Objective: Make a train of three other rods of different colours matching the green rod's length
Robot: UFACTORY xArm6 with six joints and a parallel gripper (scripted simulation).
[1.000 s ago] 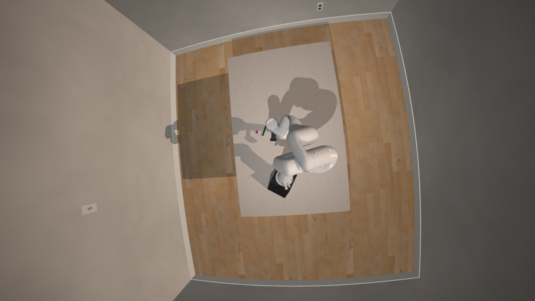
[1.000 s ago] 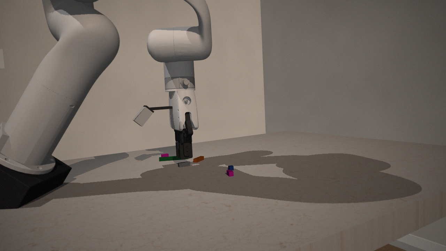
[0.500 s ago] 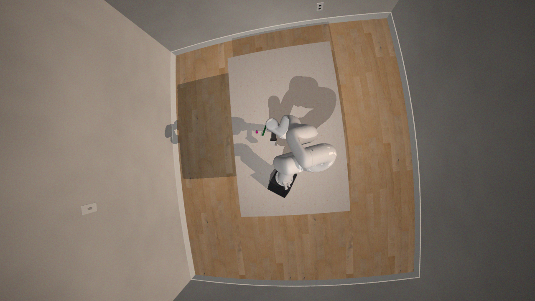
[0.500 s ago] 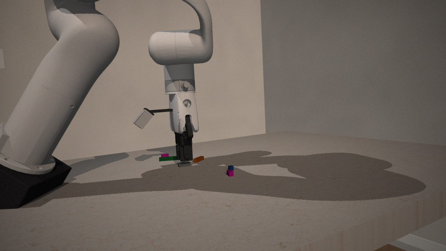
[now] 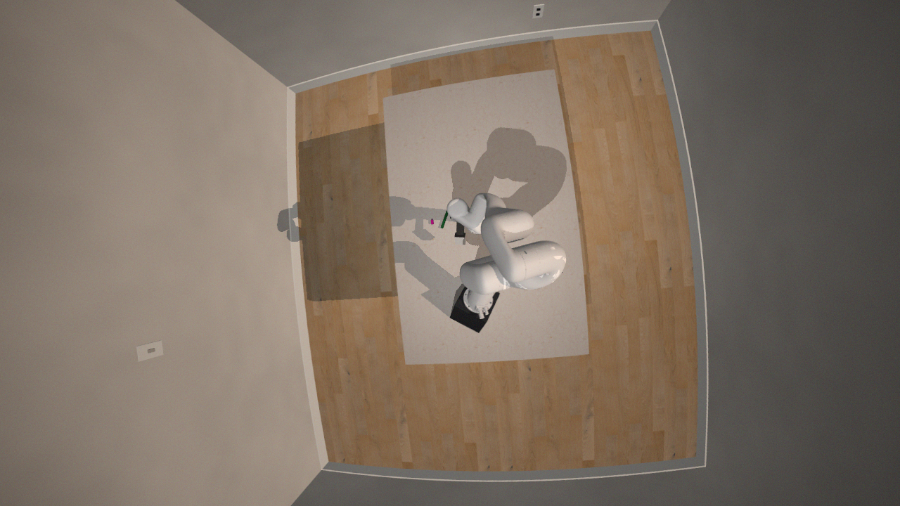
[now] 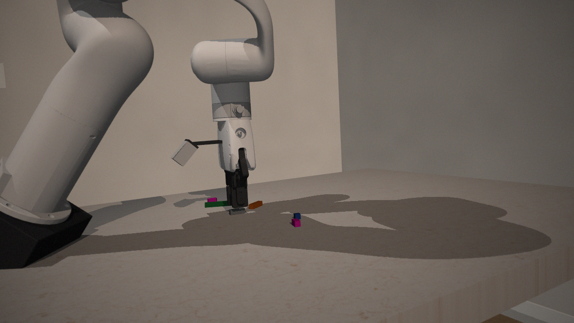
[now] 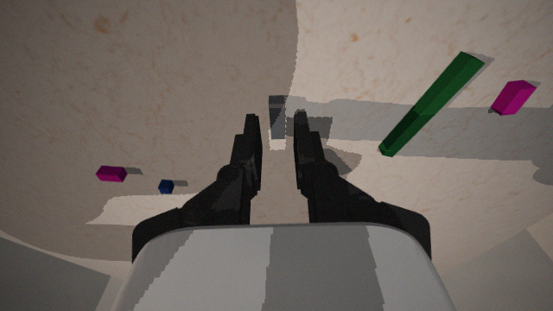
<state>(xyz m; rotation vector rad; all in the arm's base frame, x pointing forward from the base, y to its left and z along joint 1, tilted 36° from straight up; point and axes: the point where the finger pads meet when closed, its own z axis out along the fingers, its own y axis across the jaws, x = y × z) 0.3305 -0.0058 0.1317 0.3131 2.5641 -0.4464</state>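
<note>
Right now my hand is 3 cm above the grey rod. From my hand the other things lie so: green rod (3 cm ahead, 10 cm to the left, 3 cm below); then blue rod (3 cm ahead, 13 cm to the right, 3 cm below); then orange rod (6 cm ahead, 2 cm to the left, 3 cm below).
</note>
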